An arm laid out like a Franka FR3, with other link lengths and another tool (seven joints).
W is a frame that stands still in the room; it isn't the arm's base.
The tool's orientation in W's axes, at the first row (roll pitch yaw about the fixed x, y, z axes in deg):
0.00, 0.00, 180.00
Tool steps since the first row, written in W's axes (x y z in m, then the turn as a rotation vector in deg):
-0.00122, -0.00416, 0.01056, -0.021, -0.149, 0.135
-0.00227, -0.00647, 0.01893, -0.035, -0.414, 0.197
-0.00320, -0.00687, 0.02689, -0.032, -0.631, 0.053
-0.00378, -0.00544, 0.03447, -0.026, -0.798, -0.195
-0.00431, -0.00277, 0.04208, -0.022, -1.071, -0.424
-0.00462, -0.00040, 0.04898, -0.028, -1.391, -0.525
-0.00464, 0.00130, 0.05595, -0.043, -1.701, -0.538
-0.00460, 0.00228, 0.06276, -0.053, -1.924, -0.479
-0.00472, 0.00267, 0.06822, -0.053, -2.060, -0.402
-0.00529, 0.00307, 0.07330, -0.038, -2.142, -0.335
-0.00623, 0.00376, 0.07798, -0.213, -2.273, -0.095
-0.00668, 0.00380, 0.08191, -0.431, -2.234, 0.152
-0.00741, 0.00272, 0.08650, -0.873, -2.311, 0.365
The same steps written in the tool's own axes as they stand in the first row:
0.00122, 0.00416, 0.01056, 0.021, 0.149, 0.135
0.00227, 0.00647, 0.01893, 0.035, 0.414, 0.197
0.00320, 0.00687, 0.02689, 0.032, 0.631, 0.053
0.00378, 0.00544, 0.03447, 0.026, 0.798, -0.195
0.00431, 0.00277, 0.04208, 0.022, 1.071, -0.424
0.00462, 0.00040, 0.04898, 0.028, 1.391, -0.525
0.00464, -0.00130, 0.05595, 0.043, 1.701, -0.538
0.00460, -0.00228, 0.06276, 0.053, 1.924, -0.479
0.00472, -0.00267, 0.06822, 0.053, 2.060, -0.402
0.00529, -0.00307, 0.07330, 0.038, 2.142, -0.335
0.00623, -0.00376, 0.07798, 0.213, 2.273, -0.095
0.00668, -0.00380, 0.08191, 0.431, 2.234, 0.152
0.00741, -0.00272, 0.08650, 0.873, 2.311, 0.365

